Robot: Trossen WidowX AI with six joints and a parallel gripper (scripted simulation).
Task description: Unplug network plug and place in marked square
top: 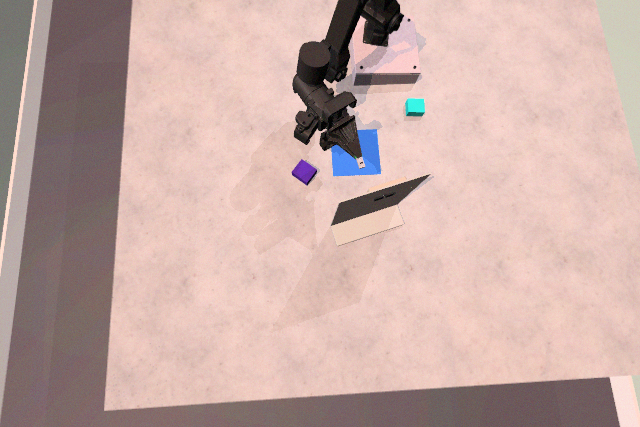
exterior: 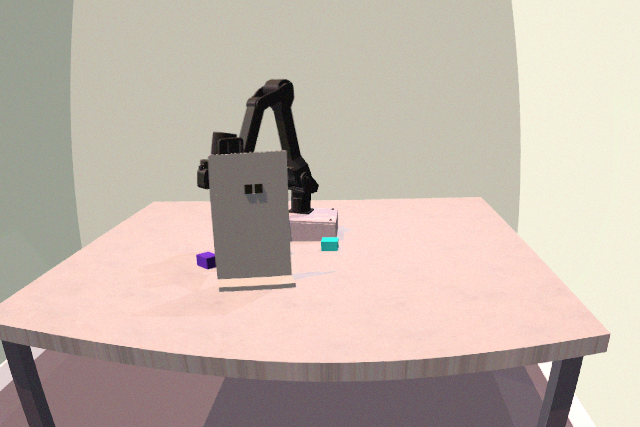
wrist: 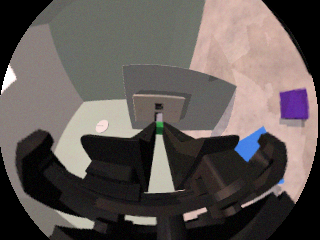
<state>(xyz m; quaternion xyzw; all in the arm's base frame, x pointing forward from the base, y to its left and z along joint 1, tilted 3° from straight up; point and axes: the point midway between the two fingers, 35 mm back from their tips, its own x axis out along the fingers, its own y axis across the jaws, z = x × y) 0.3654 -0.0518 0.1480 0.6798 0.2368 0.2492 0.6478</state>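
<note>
The blue marked square is 21 cm below my gripper tip, 9 cm behind it and 1 cm to the left of it. Also, from my gripper tip: upright grey panel: 8 cm below, 8 cm ahead, 5 cm to the left; then purple cube: 20 cm below, 11 cm to the right, 1 cm behind; then green network plug: 1 cm ahead.
</note>
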